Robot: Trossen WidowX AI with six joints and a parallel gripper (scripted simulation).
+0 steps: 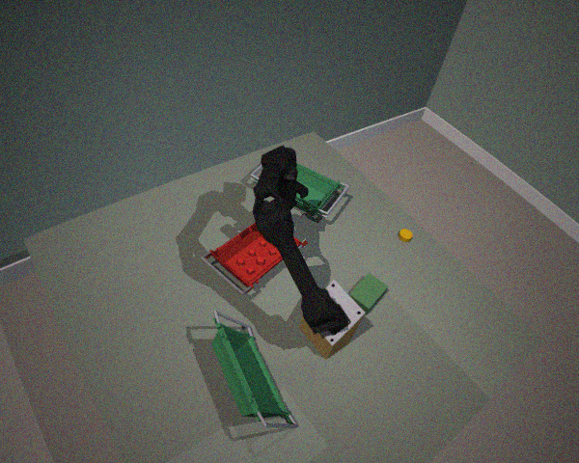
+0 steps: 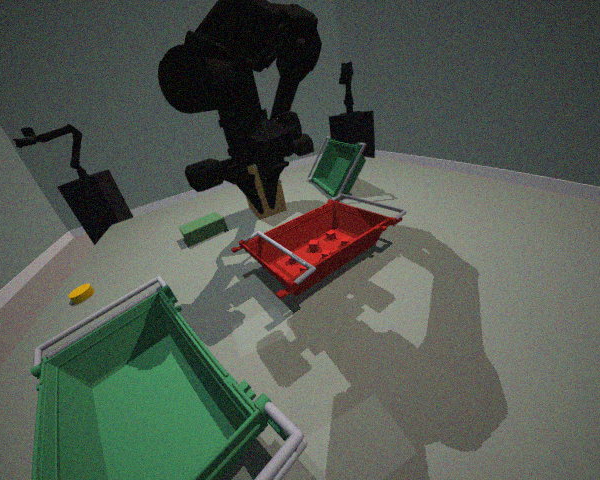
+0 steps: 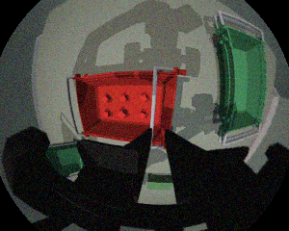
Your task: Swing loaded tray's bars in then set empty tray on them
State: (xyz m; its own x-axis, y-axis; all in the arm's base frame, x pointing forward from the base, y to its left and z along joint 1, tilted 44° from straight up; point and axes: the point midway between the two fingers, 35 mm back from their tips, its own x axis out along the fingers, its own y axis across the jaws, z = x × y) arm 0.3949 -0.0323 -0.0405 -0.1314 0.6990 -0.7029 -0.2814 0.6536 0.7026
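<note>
My gripper tip is now 40 cm past the green tray, 31 cm to the right of it and 6 cm above it. Also, from my gripper tip: yellow disc (18 cm behind, 47 cm to the right, 13 cm below); flat green block (32 cm behind, 16 cm to the right, 12 cm below).
</note>
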